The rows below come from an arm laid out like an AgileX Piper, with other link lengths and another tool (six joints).
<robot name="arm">
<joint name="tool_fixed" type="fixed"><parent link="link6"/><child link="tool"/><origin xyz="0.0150 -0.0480 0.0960" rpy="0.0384 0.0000 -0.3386"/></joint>
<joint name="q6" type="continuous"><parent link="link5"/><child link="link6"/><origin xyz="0.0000 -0.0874 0.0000" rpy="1.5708 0.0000 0.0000"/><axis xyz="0 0 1"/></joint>
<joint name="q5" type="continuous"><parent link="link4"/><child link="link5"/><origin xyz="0.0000 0.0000 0.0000" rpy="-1.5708 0.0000 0.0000"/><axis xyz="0 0 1"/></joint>
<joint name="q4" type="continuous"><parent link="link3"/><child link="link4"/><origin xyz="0.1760 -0.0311 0.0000" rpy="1.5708 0.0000 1.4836"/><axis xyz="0 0 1"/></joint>
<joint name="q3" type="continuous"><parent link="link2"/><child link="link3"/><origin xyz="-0.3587 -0.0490 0.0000" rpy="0.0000 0.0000 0.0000"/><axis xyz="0 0 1"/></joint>
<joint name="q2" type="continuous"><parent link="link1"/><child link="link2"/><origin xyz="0.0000 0.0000 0.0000" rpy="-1.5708 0.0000 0.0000"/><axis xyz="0 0 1"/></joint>
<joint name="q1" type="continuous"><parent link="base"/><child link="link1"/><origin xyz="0.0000 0.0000 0.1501" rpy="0.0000 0.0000 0.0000"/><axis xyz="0 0 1"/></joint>
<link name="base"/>
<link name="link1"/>
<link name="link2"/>
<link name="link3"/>
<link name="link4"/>
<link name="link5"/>
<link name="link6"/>
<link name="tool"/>
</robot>
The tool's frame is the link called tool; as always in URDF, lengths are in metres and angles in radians. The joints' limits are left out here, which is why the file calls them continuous.
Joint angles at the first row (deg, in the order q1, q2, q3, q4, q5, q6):
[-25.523 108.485 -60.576 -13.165 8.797 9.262]
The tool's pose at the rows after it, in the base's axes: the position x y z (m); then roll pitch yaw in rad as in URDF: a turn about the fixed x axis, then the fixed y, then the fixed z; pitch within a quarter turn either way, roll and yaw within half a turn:
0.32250 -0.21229 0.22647 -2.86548 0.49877 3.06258
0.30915 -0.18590 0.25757 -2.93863 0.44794 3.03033
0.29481 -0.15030 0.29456 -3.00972 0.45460 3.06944
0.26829 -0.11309 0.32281 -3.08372 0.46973 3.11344
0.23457 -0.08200 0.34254 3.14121 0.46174 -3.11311
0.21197 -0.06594 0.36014 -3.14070 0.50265 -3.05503
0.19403 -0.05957 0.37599 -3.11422 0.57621 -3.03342
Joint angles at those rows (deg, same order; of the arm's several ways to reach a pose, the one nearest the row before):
[-24.612 106.457 -65.768 -8.934 23.330 10.028]
[-22.467 102.171 -71.620 -3.682 37.355 7.850]
[-19.876 96.223 -75.586 2.224 47.874 3.794]
[-17.571 89.481 -76.255 7.352 55.698 0.969]
[-15.801 83.292 -76.269 10.964 63.609 -1.316]
[-14.560 78.200 -76.325 12.320 66.866 -2.878]
[-14.393 73.427 -75.899 12.685 66.867 -3.178]

